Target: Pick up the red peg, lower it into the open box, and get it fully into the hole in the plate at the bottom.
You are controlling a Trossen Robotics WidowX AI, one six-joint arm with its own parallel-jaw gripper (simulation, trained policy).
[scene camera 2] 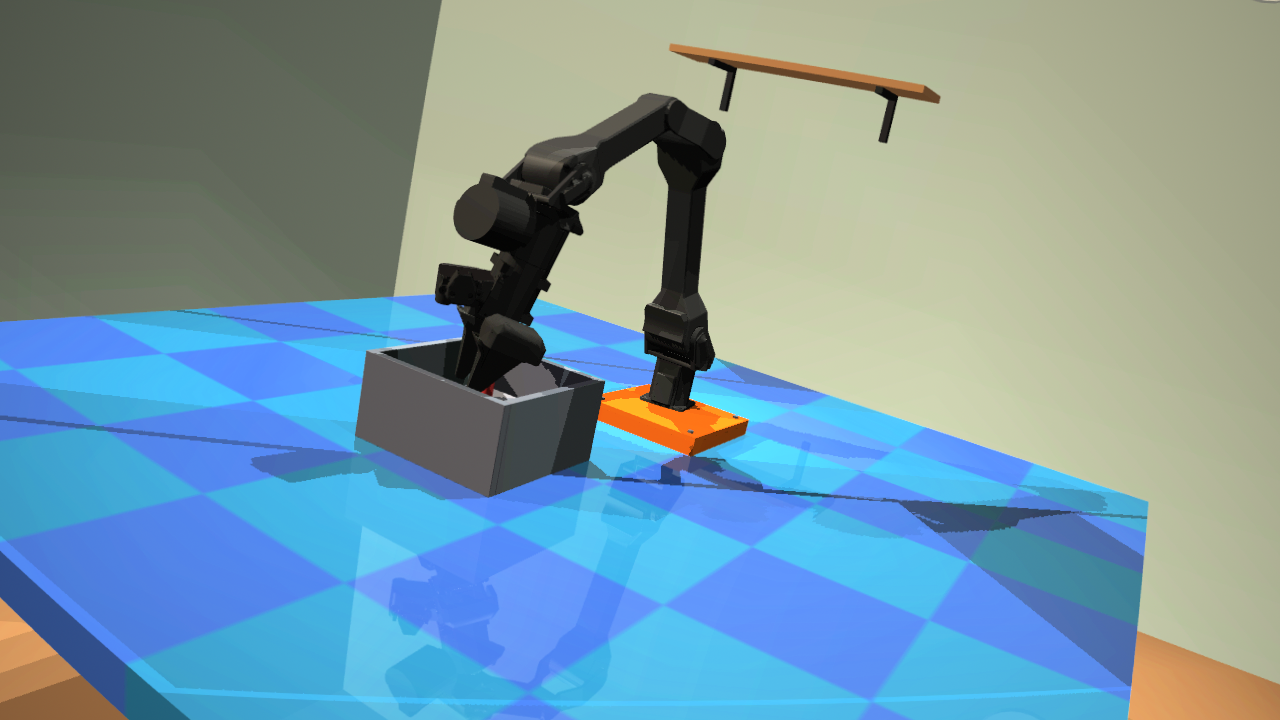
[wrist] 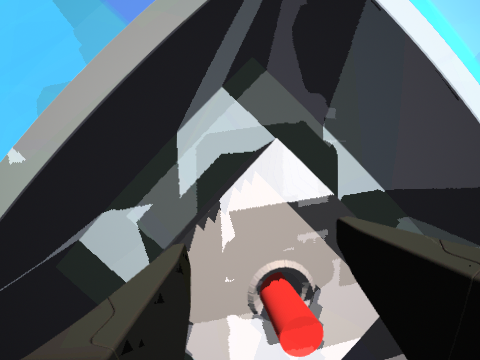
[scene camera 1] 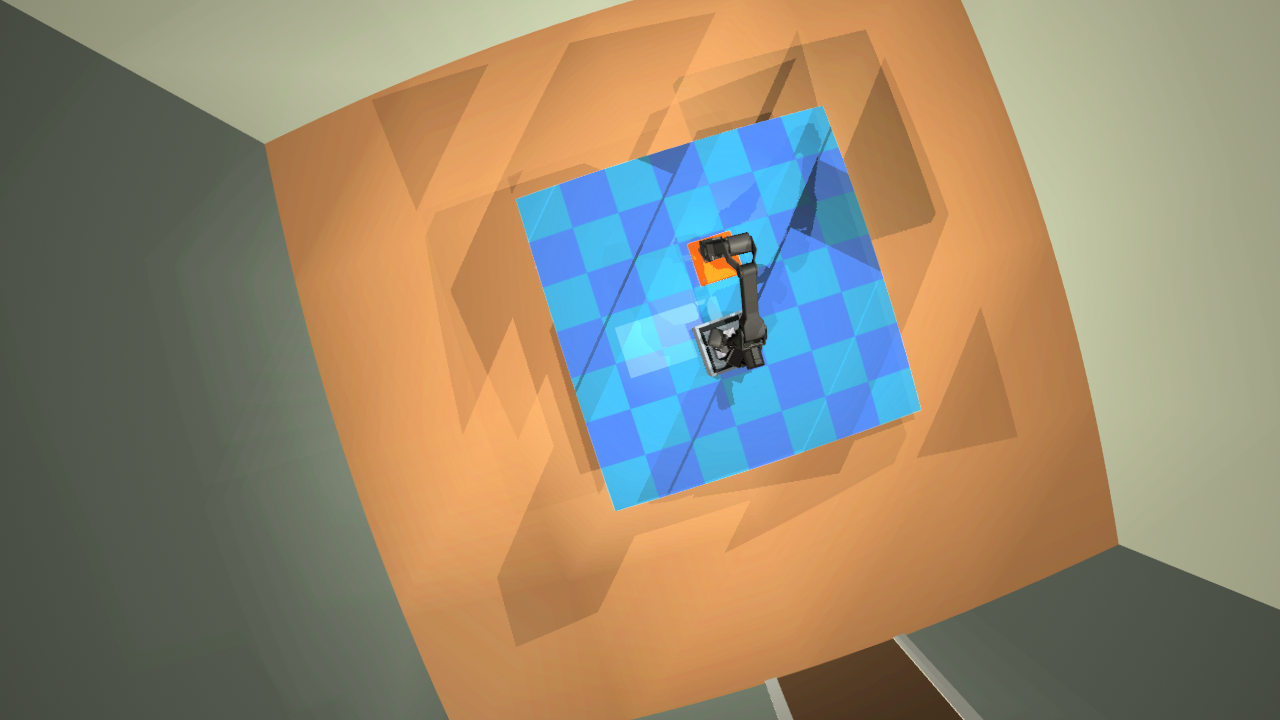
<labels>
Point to a light plate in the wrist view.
273, 215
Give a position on a red peg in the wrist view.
At 294, 324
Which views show the grey box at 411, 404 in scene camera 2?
Scene camera 2, the wrist view and scene camera 1: all of them.
</labels>
